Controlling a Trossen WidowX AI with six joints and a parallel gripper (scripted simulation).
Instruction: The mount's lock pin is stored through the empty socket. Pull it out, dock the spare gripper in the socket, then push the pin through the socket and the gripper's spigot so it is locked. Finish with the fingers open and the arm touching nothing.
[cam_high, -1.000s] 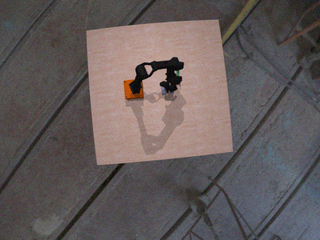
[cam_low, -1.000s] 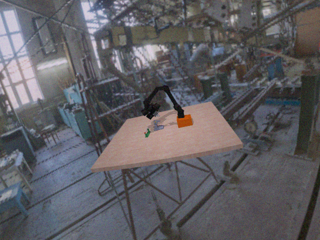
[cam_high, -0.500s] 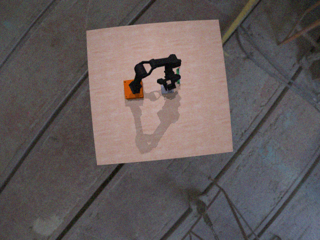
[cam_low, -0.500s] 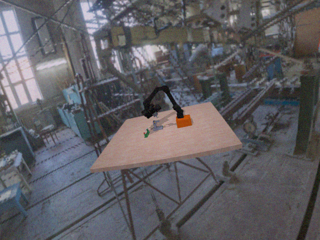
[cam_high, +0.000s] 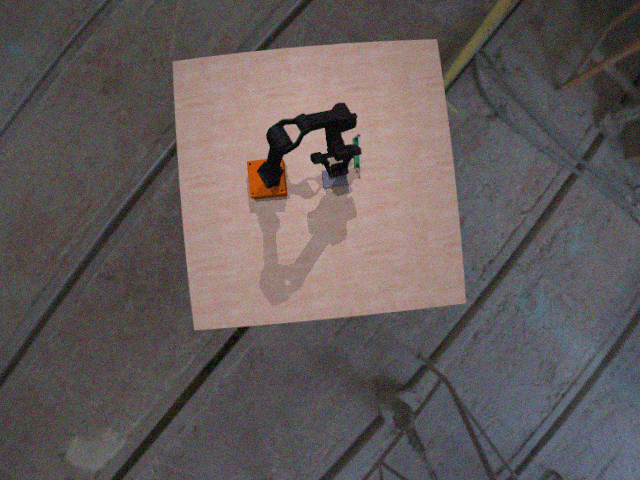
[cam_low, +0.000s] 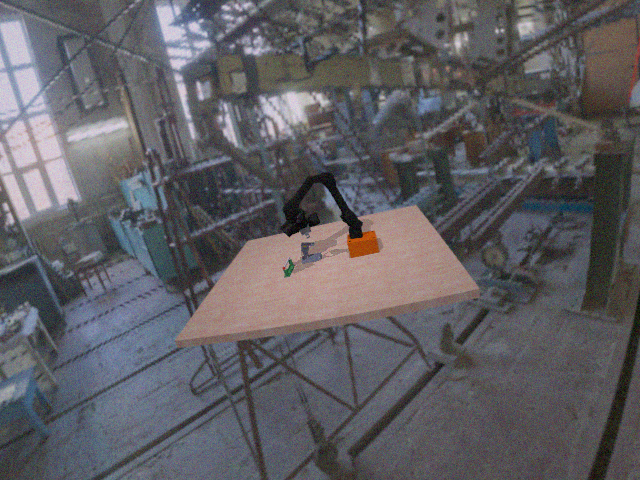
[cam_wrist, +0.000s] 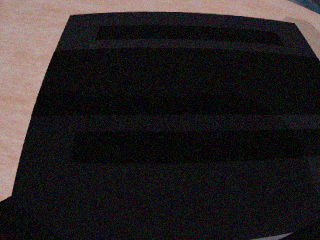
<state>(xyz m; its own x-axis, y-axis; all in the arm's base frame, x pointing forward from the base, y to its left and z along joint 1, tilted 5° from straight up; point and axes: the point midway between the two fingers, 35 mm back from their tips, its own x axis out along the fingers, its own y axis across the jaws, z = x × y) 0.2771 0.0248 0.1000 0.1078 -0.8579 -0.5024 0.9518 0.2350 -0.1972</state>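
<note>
The green bar lies 160 mm below my gripper tip, 150 mm to the left of it and 100 mm ahead of it. From my gripper tip the other things lie so: spare gripper 10 mm to the left; mount 130 mm below, 30 mm to the left, 10 mm ahead.
</note>
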